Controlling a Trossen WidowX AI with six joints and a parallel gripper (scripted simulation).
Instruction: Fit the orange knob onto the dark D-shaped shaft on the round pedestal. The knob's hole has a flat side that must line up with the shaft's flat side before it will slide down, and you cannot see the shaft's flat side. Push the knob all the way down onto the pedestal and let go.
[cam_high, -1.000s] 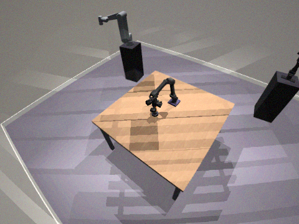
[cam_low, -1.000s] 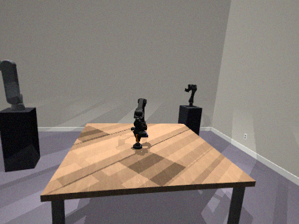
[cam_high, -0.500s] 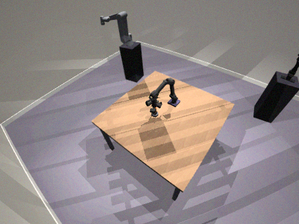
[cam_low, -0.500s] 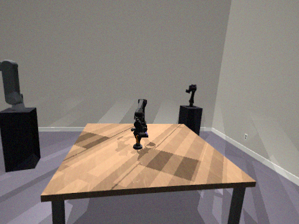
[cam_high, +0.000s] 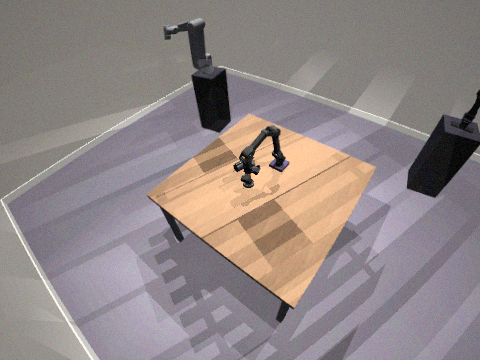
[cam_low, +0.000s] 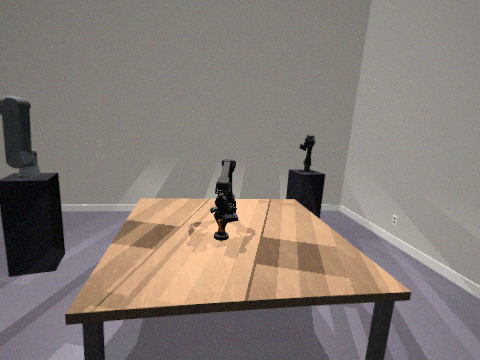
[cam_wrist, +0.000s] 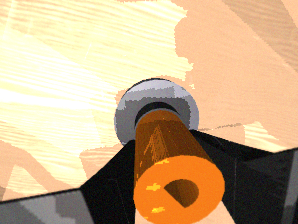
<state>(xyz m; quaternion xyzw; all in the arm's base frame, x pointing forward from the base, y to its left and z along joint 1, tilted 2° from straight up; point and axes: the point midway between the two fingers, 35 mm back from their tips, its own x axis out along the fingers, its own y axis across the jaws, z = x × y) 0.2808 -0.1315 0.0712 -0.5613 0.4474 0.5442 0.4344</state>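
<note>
My gripper tip is 20 mm below the orange knob. Also, from my gripper tip: dark D-shaped shaft (20 mm below).
</note>
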